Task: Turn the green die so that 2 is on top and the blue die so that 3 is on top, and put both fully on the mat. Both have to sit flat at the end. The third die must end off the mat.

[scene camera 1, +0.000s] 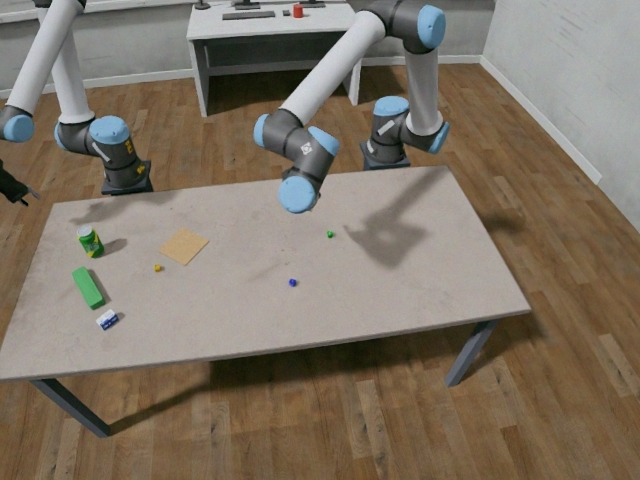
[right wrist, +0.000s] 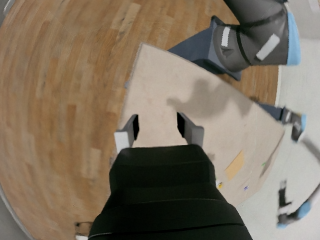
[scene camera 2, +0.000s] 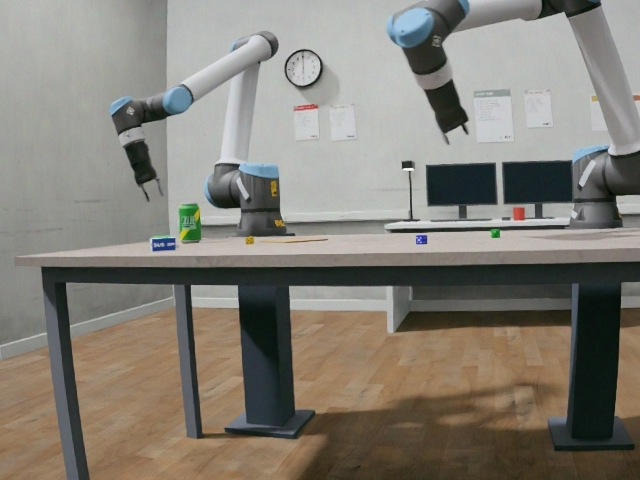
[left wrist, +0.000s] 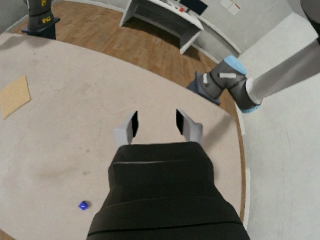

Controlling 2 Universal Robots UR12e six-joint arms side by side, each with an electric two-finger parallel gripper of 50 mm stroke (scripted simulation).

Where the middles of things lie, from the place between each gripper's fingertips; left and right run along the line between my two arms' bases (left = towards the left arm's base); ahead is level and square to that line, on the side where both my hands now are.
The tan mat (scene camera 1: 184, 245) lies 6 cm behind my left hand (scene camera 2: 455, 138), 46 cm to the right of it and 27 cm below it.
Now: the tan mat 580 mm to the left of my right hand (scene camera 2: 154, 198), 180 mm ahead of it and 160 mm below it.
